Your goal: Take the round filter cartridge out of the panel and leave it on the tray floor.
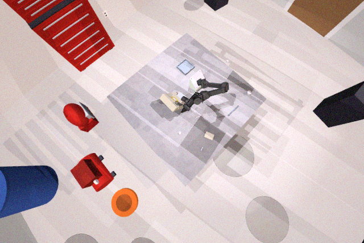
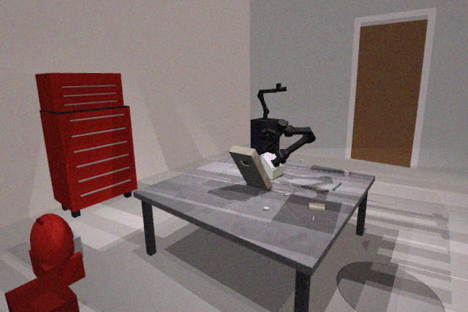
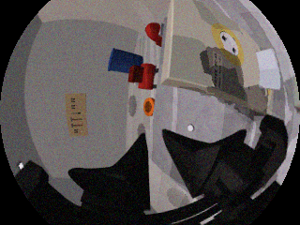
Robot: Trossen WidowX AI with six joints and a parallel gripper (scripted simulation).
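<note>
Now: gripper tip 30 mm past the round filter cartridge, 160 mm to the left of it and 100 mm above it. Also, from my gripper tip: small block: 130 mm behind, 300 mm to the left, 320 mm below; then beige service panel: 80 mm behind, 160 mm to the right, 170 mm below; then square tray: 430 mm behind, 490 mm to the right, 320 mm below.
</note>
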